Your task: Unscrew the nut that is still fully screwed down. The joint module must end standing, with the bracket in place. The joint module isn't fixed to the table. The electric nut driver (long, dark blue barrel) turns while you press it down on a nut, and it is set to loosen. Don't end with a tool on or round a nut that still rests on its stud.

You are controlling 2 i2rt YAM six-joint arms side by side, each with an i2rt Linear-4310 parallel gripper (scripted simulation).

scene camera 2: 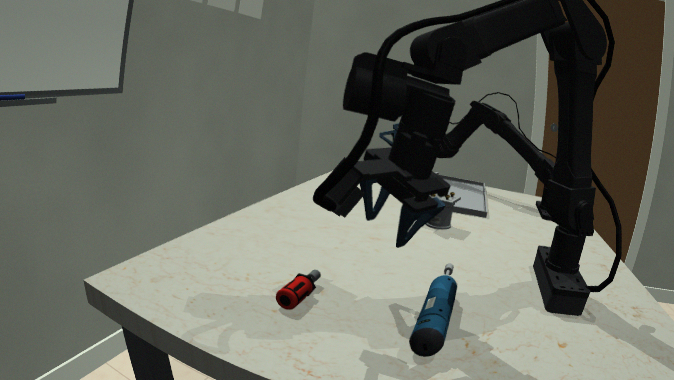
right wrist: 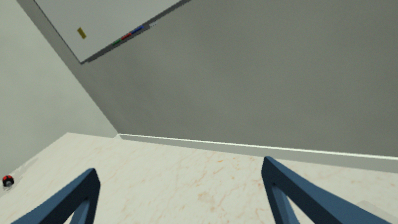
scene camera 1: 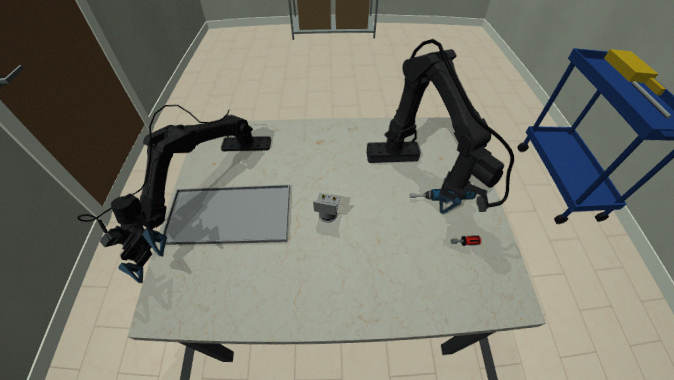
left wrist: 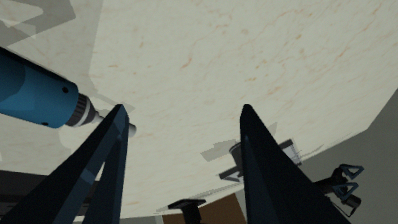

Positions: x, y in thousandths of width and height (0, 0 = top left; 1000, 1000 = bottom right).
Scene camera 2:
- my left gripper: 570, 612
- electric nut driver: 636, 886
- red-handled hand driver: 428, 783
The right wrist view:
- my right gripper: 459, 757
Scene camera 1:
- my left gripper: 658, 546
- my right gripper: 223, 709
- shallow grey tray: 363, 564
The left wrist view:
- my left gripper: 461, 493
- my right gripper: 906, 783
